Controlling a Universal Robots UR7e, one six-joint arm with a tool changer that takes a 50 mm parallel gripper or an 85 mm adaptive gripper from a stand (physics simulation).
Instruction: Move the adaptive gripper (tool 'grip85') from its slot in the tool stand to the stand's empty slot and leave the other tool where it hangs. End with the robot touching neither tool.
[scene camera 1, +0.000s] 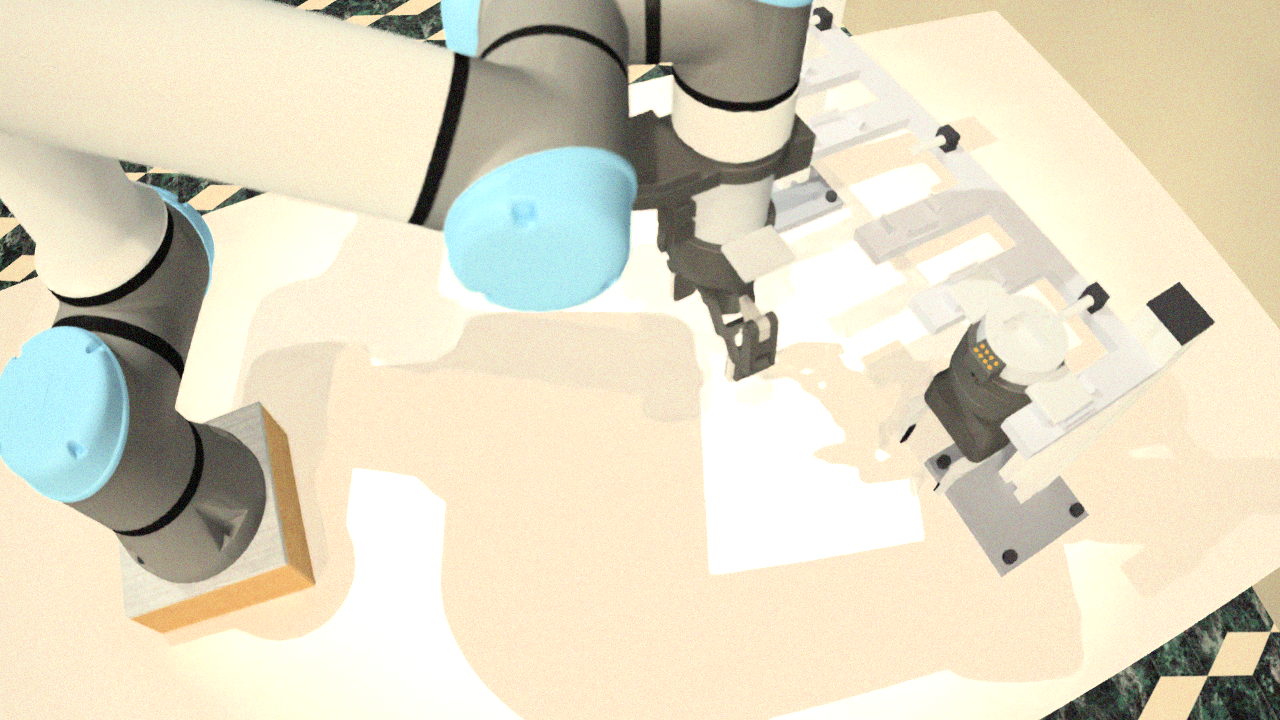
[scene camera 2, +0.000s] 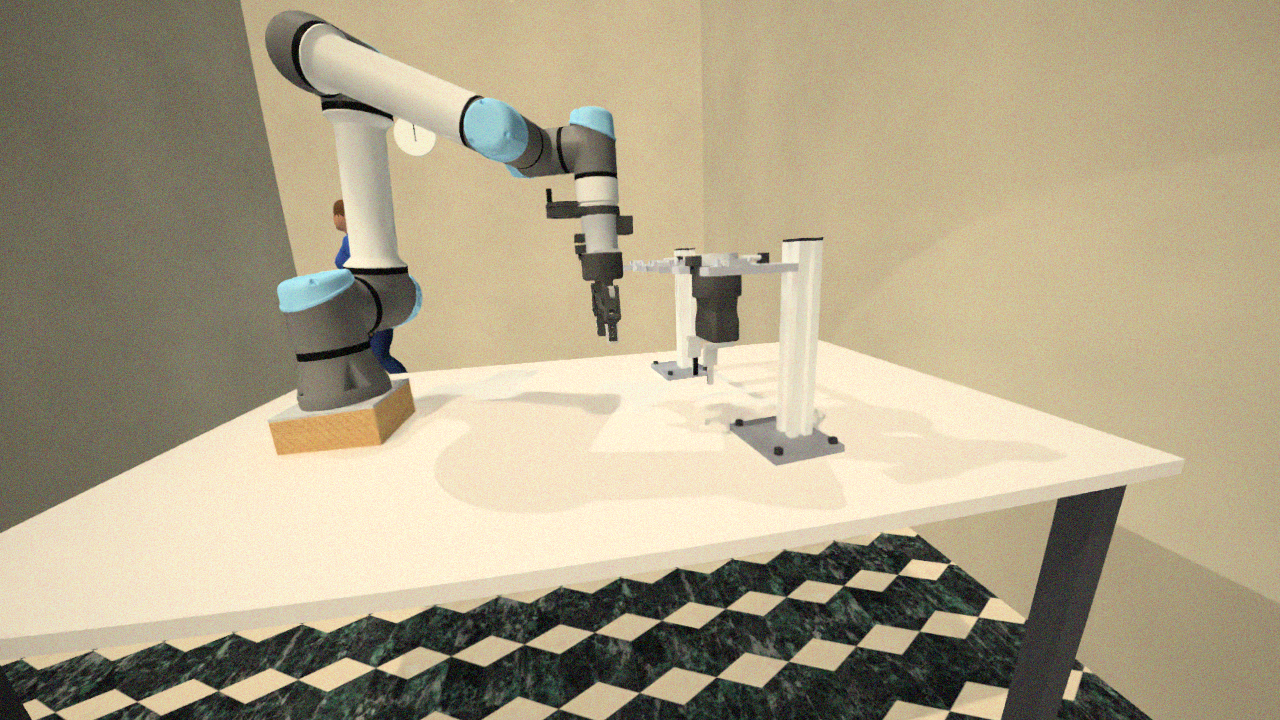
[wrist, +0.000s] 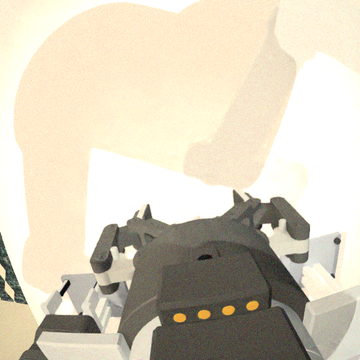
Labels:
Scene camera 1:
parallel gripper
adaptive gripper
tool stand
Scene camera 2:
parallel gripper
adaptive gripper
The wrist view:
adaptive gripper

